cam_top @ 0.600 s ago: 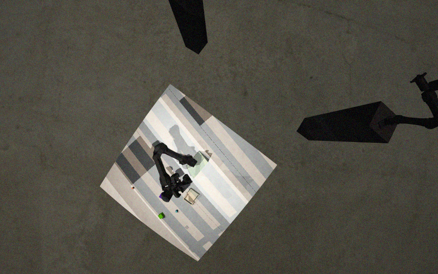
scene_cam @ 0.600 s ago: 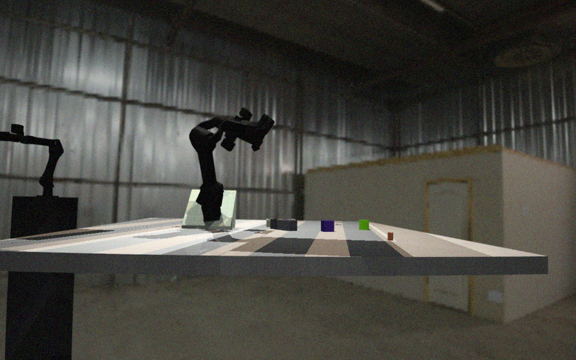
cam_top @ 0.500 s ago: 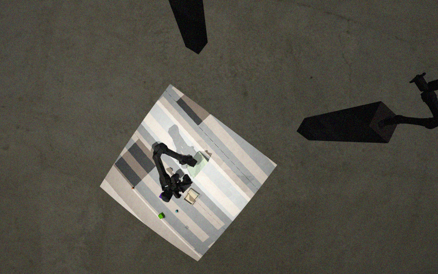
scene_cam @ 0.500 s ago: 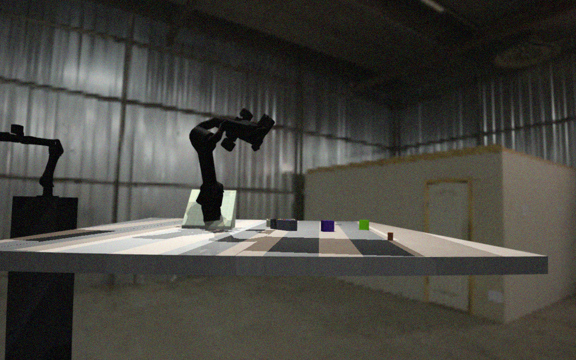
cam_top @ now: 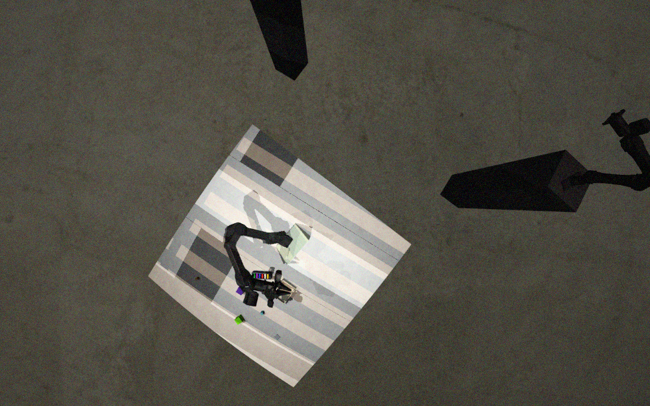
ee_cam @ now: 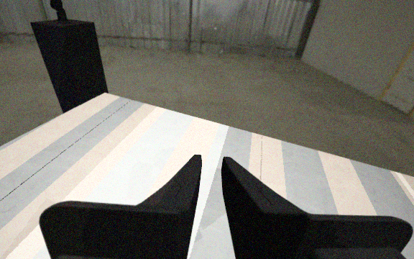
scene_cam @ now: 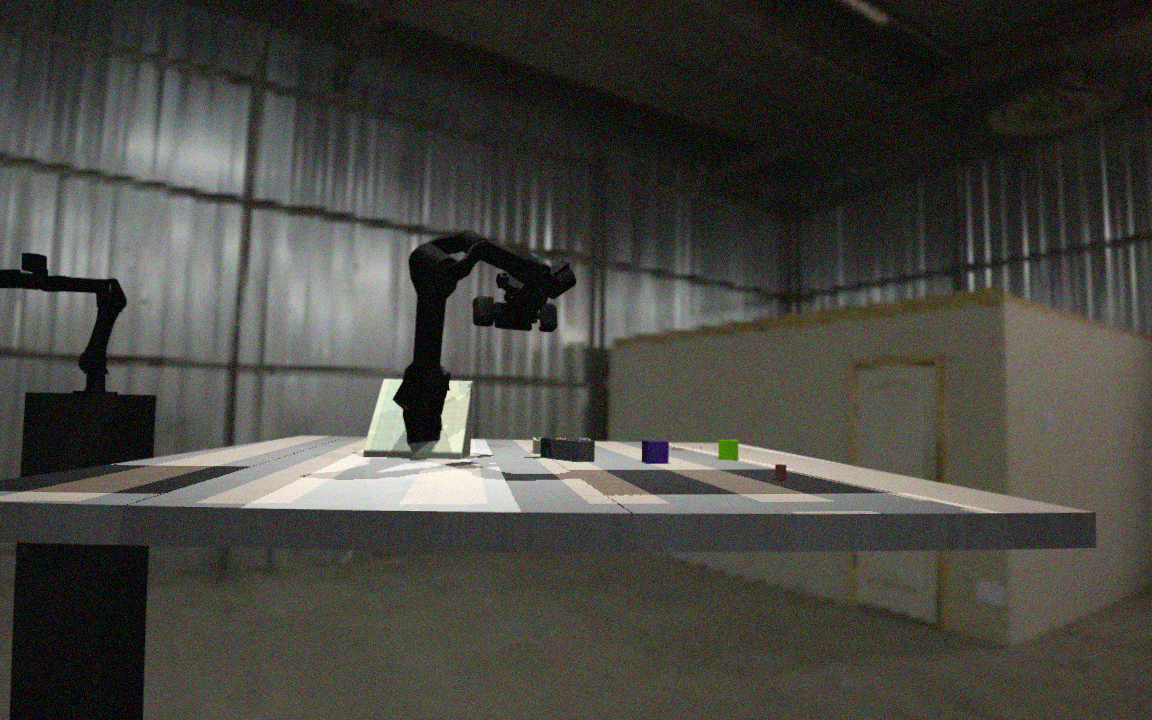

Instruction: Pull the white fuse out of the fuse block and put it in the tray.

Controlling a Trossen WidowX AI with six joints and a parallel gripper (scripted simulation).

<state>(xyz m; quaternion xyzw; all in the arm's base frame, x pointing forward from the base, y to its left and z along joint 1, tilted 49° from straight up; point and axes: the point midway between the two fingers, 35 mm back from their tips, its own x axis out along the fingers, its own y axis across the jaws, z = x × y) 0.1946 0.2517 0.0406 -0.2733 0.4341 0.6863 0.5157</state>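
The white fuse is 12 cm ahead of my gripper tip, 17 cm to the right of it and 26 cm below it. From my gripper tip the other things lie so: cream tray (14 cm ahead, 1 cm to the right, 28 cm below); then yellow fuse (11 cm ahead, 15 cm to the right, 26 cm below); then red fuse (13 cm ahead, 18 cm to the right, 26 cm below).
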